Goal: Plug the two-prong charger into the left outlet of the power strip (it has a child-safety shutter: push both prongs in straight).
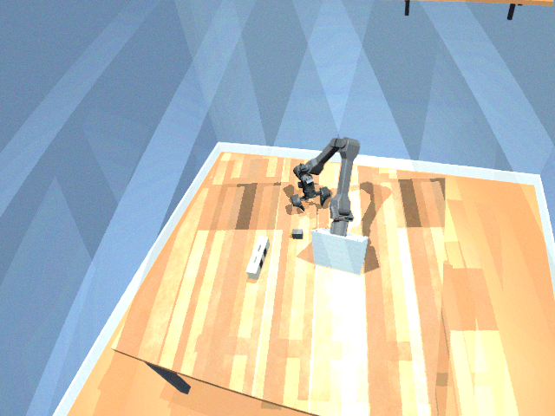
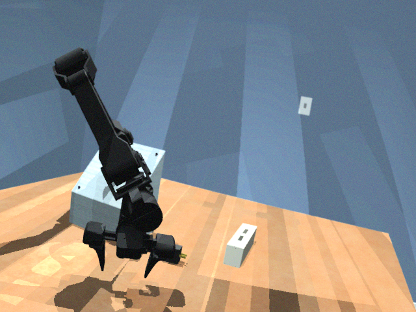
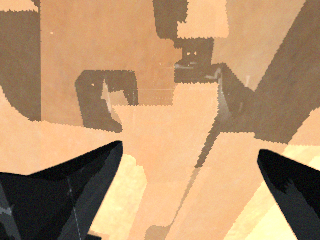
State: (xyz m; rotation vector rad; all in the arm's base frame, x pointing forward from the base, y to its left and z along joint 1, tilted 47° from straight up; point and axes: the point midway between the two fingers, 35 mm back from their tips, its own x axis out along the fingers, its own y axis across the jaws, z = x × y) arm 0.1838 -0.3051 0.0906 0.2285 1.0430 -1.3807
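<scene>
Right now my gripper tip is 17 cm to the right of the two-prong charger and 5 cm short of it.
</scene>
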